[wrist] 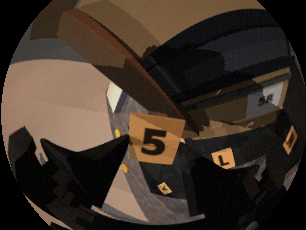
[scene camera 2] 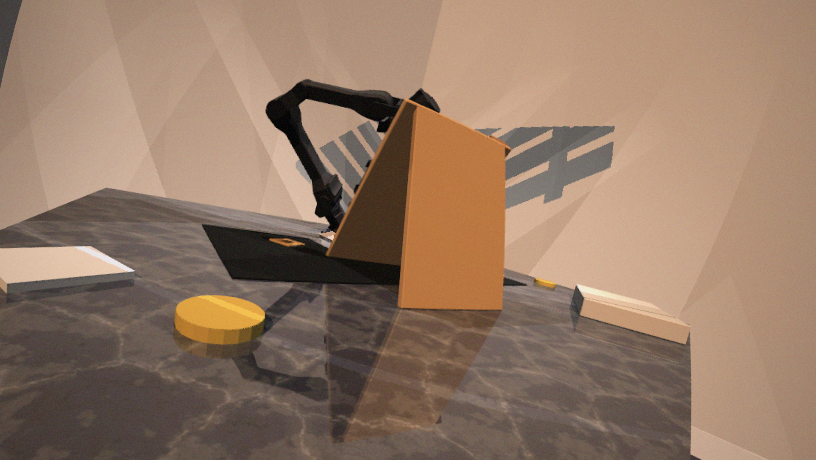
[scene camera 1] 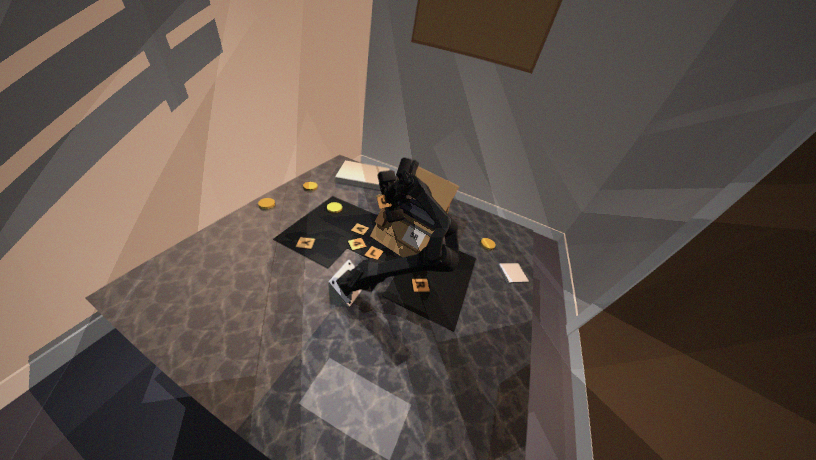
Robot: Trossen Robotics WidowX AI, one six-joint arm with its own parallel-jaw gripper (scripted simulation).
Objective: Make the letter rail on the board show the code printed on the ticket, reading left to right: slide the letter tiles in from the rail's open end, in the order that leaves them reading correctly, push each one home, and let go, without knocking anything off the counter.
I see my gripper, a pale flat box, a sloped board and a black mat.
My gripper shows as well in the wrist view.
